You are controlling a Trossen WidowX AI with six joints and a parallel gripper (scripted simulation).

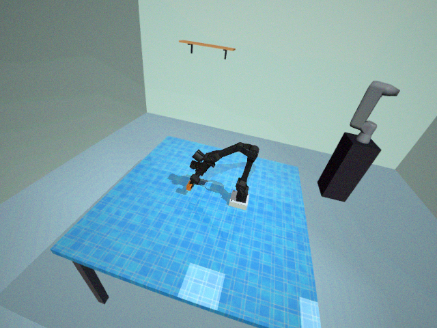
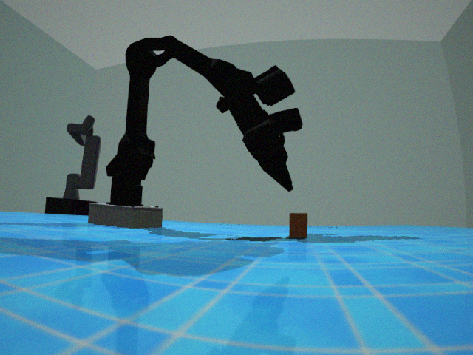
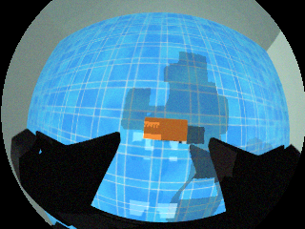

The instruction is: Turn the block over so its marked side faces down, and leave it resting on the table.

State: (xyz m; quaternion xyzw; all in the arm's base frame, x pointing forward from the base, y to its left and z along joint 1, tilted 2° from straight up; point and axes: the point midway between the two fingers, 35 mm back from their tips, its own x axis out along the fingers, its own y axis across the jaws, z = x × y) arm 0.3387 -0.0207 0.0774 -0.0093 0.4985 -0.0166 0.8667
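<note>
My gripper tip is now 7 cm above the block and 1 cm short of it.
</note>
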